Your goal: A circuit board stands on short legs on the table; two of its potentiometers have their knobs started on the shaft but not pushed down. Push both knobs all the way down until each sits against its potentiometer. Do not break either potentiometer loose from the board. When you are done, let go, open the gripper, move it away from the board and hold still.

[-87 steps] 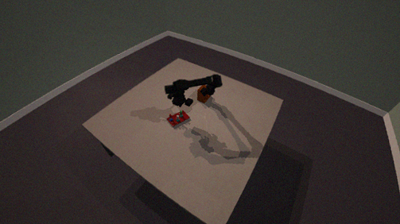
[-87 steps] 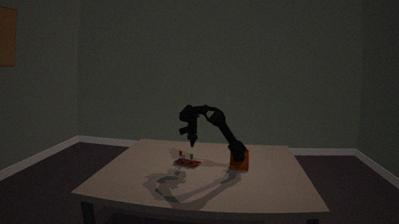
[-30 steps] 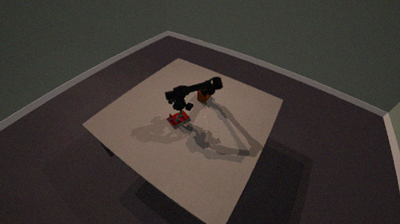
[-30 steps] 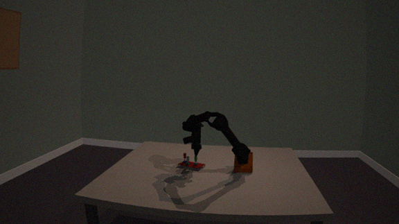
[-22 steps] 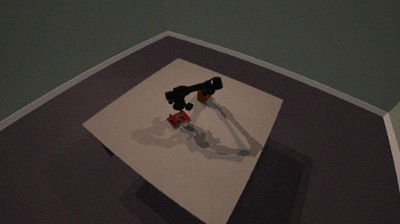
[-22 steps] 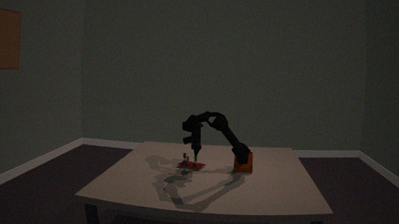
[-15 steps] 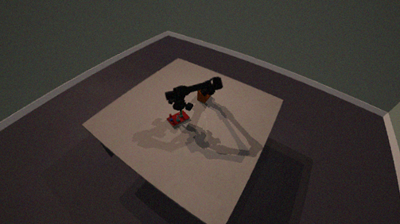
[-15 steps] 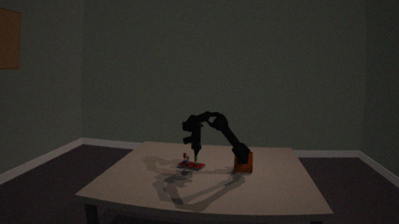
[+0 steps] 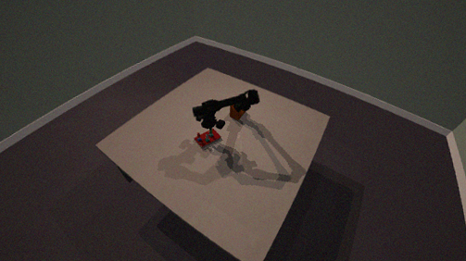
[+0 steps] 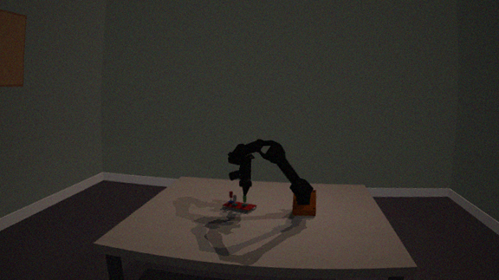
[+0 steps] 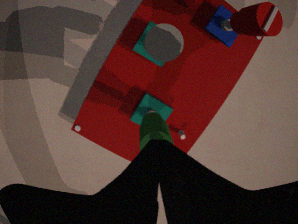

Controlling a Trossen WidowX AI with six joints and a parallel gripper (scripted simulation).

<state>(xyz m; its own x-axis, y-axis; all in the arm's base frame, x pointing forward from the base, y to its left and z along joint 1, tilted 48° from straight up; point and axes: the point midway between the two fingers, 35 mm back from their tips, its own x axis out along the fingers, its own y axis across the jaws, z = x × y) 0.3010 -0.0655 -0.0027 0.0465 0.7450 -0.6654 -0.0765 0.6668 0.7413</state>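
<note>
The green knob is 2 cm below my gripper tip. The rest, counted from my gripper tip: red knob 8 cm ahead, 5 cm to the right, 1 cm below.
</note>
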